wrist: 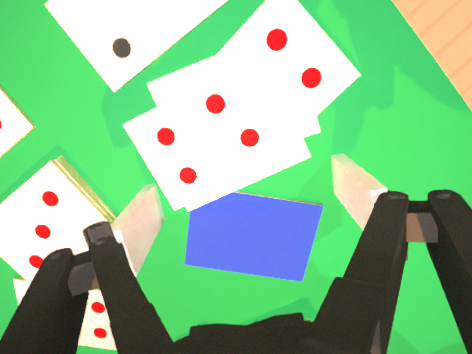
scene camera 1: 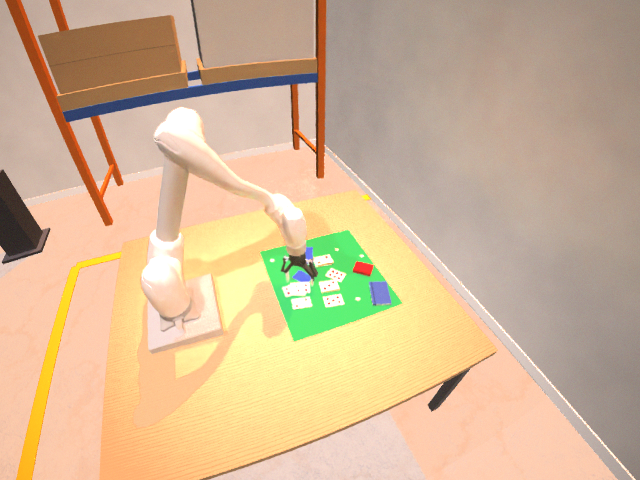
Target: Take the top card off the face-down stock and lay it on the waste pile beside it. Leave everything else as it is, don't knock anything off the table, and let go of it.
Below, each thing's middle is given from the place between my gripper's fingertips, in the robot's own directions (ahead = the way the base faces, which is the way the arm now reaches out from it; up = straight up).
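There is the green mat [scene camera 1: 302, 323], and my hand is 130 mm short of it. My hand is also 20 mm to the left of the mat, and 10 mm above it.
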